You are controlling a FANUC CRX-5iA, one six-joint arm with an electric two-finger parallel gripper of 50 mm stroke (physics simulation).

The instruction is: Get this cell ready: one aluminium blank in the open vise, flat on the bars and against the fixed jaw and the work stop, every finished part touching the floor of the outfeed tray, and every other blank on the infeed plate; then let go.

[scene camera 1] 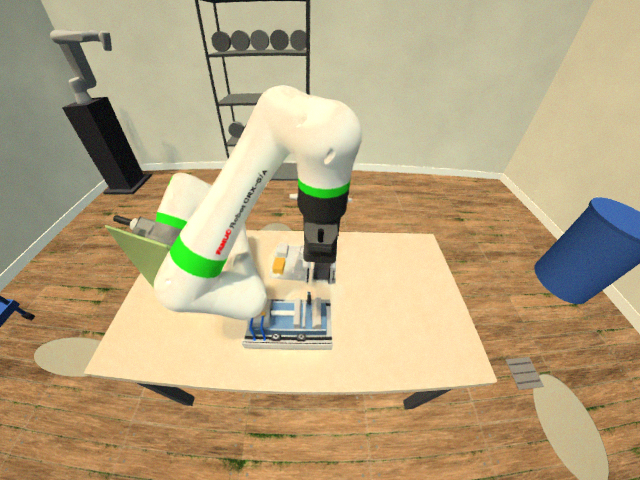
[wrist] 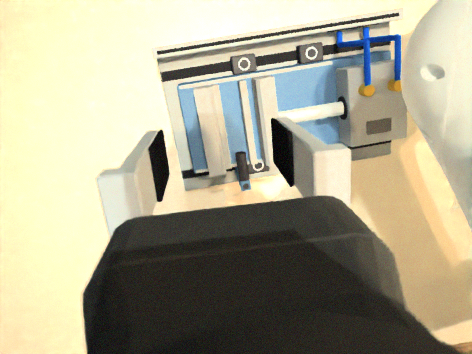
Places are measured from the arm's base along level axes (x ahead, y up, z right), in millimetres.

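Pixels of known places: gripper, fingertip midpoint: [scene camera 1: 318, 280] [wrist: 219, 146]; arm's base, origin of the base link: [scene camera 1: 167, 244].
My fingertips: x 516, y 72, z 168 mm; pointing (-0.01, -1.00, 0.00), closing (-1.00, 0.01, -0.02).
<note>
Ahead of a thing's pixels: the offset from my fingertips to its top centre. "spot": to the spot under its first point. Level surfaces: height alone.
The open vise @(dz -32, dx -97, dy -228 mm) [scene camera 1: 286, 345] [wrist: 312, 135] stands near the table's front, with a blue bed. In the wrist view one light jaw [wrist: 212, 130] stands at the left, and the other jaw [wrist: 267, 107] is on the rod side, with a thin light bar @(dz -39, dx -43, dy -247 mm) [wrist: 248, 125] between them. No blank shows between the jaws. A dark pin on a blue foot @(spot: dz -89, dx -29, dy -231 mm) [wrist: 243, 170] stands at the vise's near edge. My gripper [scene camera 1: 322, 281] [wrist: 219, 146] is open and empty, above and behind the vise. Behind it, an orange block @(dz -281, dx -168, dy -283 mm) [scene camera 1: 279, 265] and a light grey block @(dz -371, dx -163, dy -283 mm) [scene camera 1: 281, 250] sit on a pale holder, partly hidden by my gripper.
The vise's grey actuator block @(dz -33, dx -192, dy -231 mm) [wrist: 372, 110] with blue hoses @(spot: dz +18, dx -172, dy -217 mm) [wrist: 367, 60] is at the rod side. My white arm [scene camera 1: 227, 294] leans over the left of the table @(dy -327 mm) [scene camera 1: 392, 320]. A green panel [scene camera 1: 136, 253] stands at the left; a blue barrel [scene camera 1: 584, 253] is off the table at right.
</note>
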